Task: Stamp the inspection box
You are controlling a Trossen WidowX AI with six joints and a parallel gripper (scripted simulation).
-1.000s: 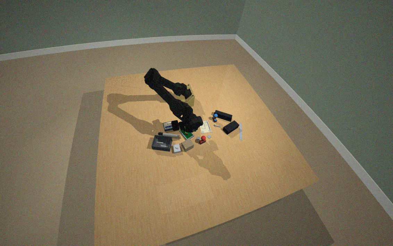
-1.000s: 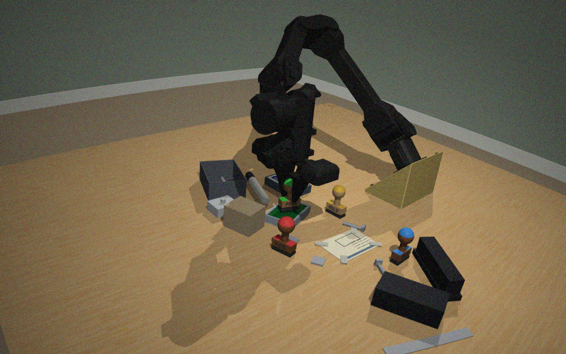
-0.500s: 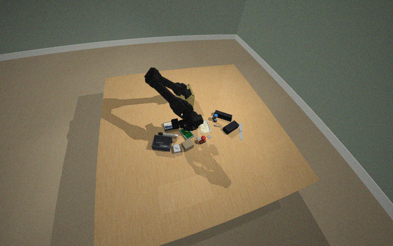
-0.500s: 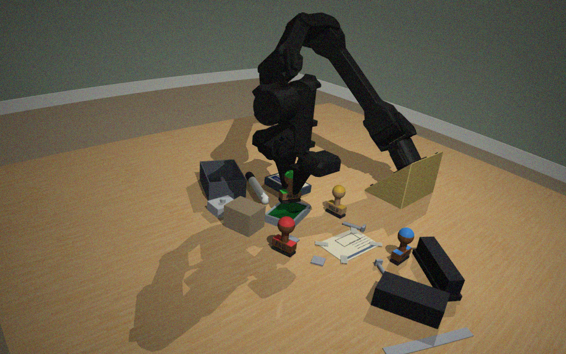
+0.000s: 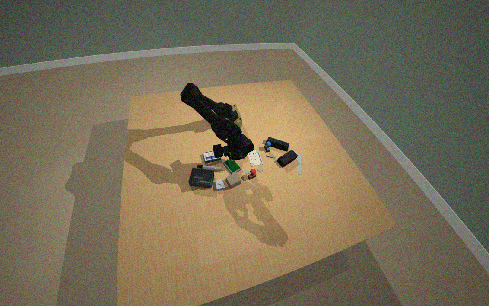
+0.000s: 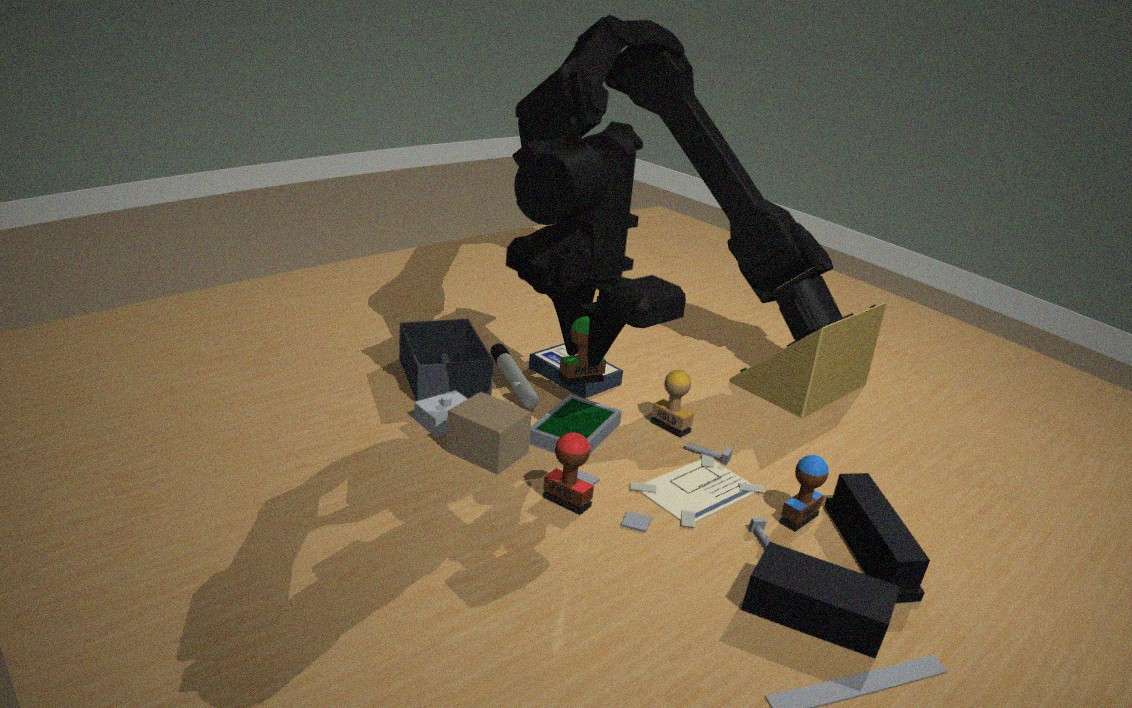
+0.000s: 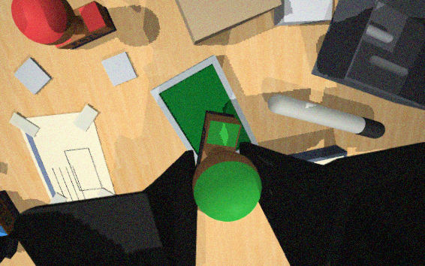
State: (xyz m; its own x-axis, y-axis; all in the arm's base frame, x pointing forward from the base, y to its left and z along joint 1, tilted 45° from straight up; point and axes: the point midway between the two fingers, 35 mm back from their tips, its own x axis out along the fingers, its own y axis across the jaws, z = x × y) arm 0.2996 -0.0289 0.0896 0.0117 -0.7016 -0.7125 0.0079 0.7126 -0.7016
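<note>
The white card lies 3 cm behind my gripper tip, 14 cm to the left of it and 8 cm below it. Round my gripper tip: tan block (9 cm ahead, 2 cm to the right, 6 cm below); then green ink pad (8 cm below); then yellow-knob stamp (9 cm behind, 5 cm to the left, 6 cm below).
</note>
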